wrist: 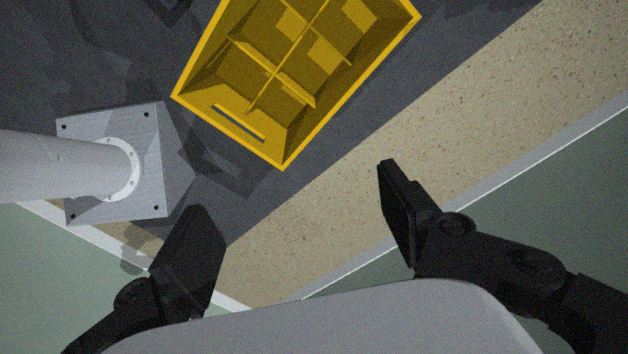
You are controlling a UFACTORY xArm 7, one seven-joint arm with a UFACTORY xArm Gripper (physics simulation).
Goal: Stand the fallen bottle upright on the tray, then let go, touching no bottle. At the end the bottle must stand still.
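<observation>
My gripper is open and empty, with its two black fingers wide apart in the lower part of the wrist view. The fingertips show against the table edge and the speckled floor beyond it. The fallen bottle and the tray do not show in this view, so I cannot tell how they lie now.
A yellow divided crate is at the top middle, beyond the fingertips, on the dark table. The metal base block with the pale arm column is at the left. Speckled floor lies past the table edge.
</observation>
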